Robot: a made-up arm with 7 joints.
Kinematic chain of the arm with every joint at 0, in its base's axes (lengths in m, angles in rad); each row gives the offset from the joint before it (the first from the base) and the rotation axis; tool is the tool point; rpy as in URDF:
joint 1: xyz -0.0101 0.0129 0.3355 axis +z
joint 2: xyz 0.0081 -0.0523 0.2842 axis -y
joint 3: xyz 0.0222 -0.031 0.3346 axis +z
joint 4: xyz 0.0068 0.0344 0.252 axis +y
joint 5: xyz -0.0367 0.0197 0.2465 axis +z
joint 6: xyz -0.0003 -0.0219 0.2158 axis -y
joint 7: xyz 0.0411 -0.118 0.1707 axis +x
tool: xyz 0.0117 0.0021 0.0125 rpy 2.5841 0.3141 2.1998
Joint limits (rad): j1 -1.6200..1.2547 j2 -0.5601..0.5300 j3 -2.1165..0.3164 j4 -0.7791..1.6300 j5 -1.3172..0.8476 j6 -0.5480..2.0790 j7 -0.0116..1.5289
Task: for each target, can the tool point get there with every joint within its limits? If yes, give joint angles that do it. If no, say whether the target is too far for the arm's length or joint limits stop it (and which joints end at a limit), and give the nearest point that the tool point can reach.
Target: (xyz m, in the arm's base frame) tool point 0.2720 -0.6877 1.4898
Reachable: yes | joints -0.3789 -0.2452 -0.9061 0.8771 0.5786 0.3376 1.4056
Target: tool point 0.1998 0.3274 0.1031
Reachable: no: joint limits stop it (at a limit: joint 2, joint 4, joint 6) | nearest point 0.3899 0.6123 0.6275 | short by 0.626 m
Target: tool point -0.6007 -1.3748 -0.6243
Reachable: no: too far | nearest point -0.2810 -0.7611 0.6462 | short by 1.447 m
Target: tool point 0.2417 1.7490 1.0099
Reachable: no: too far | nearest point 0.2059 0.9898 1.0583 | short by 0.762 m
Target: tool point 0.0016 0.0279 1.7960
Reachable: yes | joints -0.6567 -0.0181 -0.0946 0.3420 -0.8806 1.4735 0.6668
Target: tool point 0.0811 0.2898 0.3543
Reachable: no: joint limits stop it (at a limit: joint 2, joint 4, joint 6, joint 7) | nearest point 0.2097 0.6803 0.6459 | short by 0.504 m
